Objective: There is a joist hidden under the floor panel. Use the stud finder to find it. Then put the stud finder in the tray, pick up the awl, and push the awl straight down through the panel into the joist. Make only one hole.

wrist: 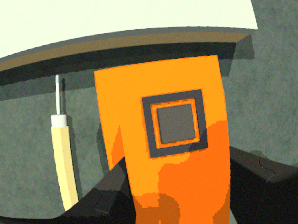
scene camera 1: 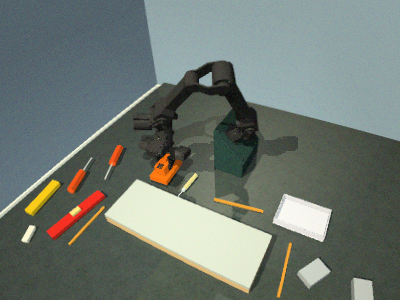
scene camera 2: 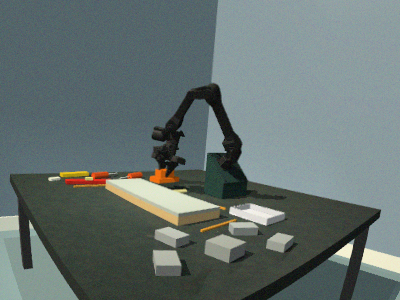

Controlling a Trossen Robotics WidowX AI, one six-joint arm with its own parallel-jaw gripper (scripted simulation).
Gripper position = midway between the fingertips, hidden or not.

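My gripper (scene camera 1: 164, 168) is here, and I see it in the wrist view (wrist: 171, 155) too. There is an orange stud finder (wrist: 189, 174). A red level (scene camera 1: 70, 219) is part of the scene as well, though in the wrist view the red level is out of frame. I also see an awl (wrist: 61, 148). As for a white tray (scene camera 1: 306, 218), it shows in scene camera 2 (scene camera 2: 266, 216) as well.
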